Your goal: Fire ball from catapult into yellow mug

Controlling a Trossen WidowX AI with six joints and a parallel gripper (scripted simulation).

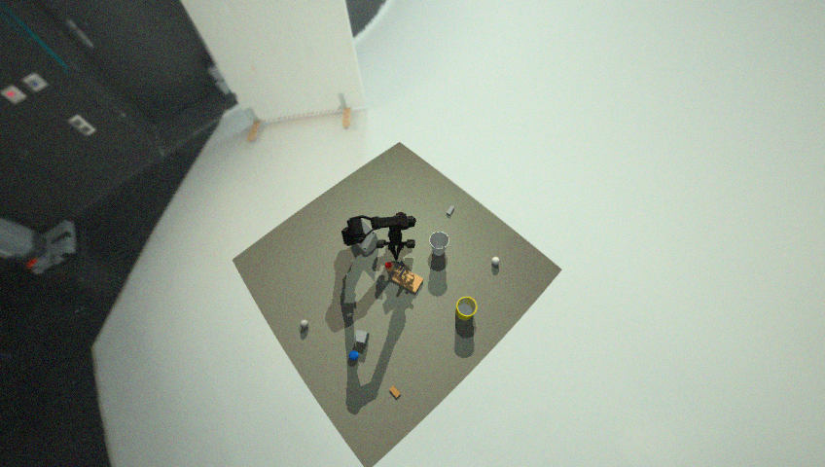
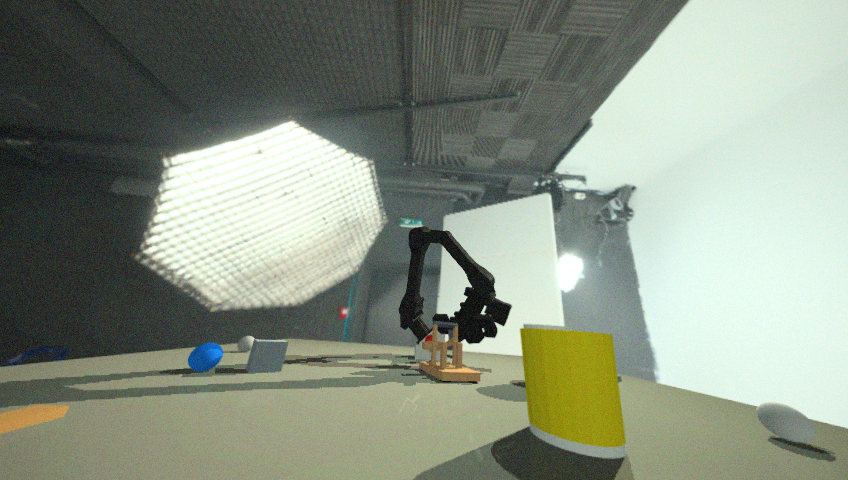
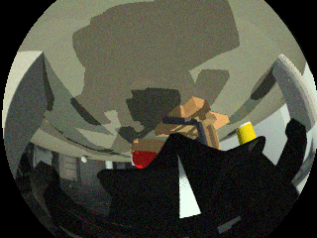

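Right now my gripper tip is 50 mm to the left of the red ball and 10 mm below it. From my gripper tip the other things lie so: grey mug 70 mm ahead, 220 mm to the left, 20 mm below; grey cube 220 mm ahead, 340 mm to the right, 30 mm below; wooden catapult 60 mm ahead, 10 mm to the right.
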